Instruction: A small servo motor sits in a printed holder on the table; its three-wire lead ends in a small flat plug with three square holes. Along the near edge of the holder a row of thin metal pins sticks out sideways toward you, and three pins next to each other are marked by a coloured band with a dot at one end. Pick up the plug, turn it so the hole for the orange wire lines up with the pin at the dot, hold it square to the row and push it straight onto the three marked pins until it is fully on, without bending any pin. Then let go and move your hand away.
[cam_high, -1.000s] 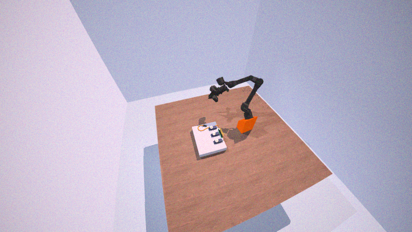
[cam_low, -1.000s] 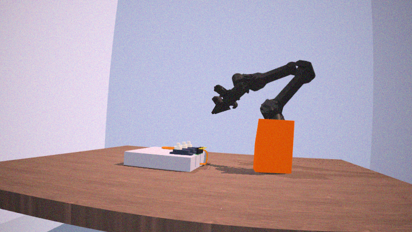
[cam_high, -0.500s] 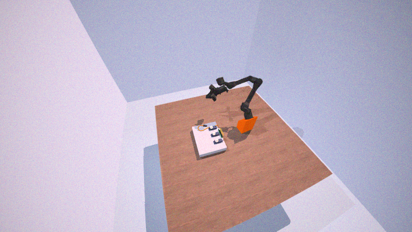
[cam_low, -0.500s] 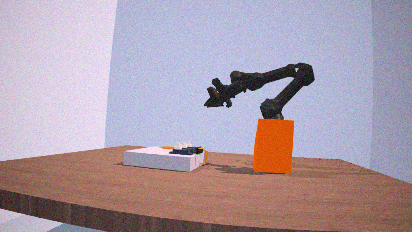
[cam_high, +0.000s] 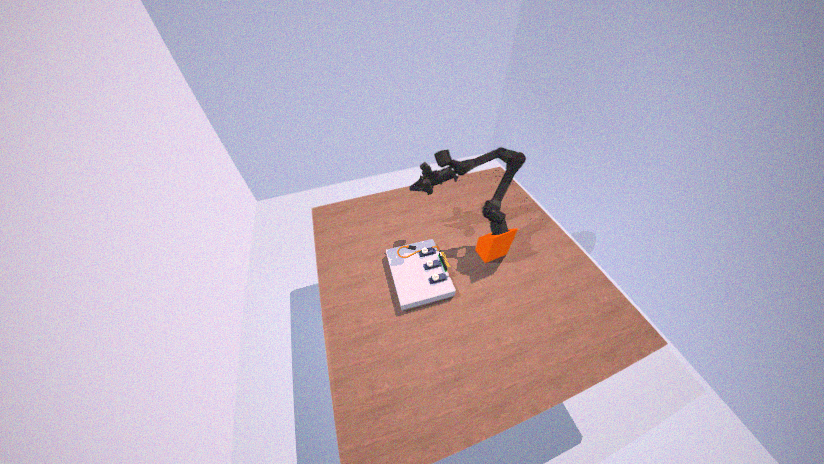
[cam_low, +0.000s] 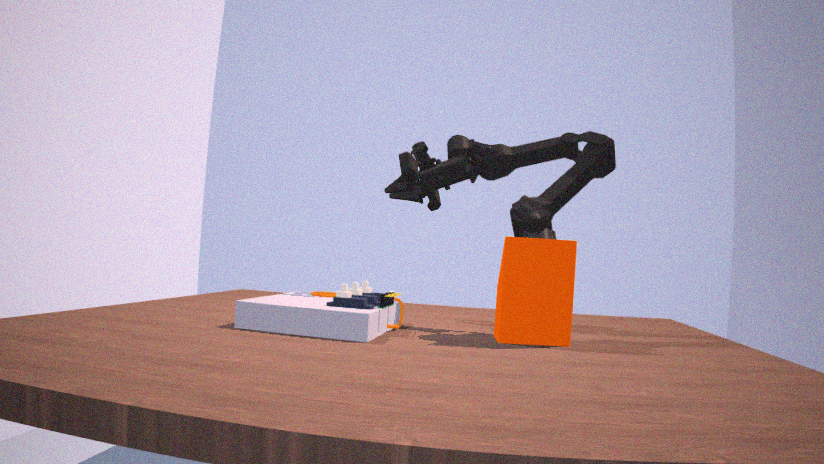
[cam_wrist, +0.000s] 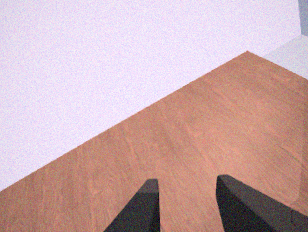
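Right now my gripper tip is 260 mm to the right of the red dot, 210 mm above it and 50 mm past it.
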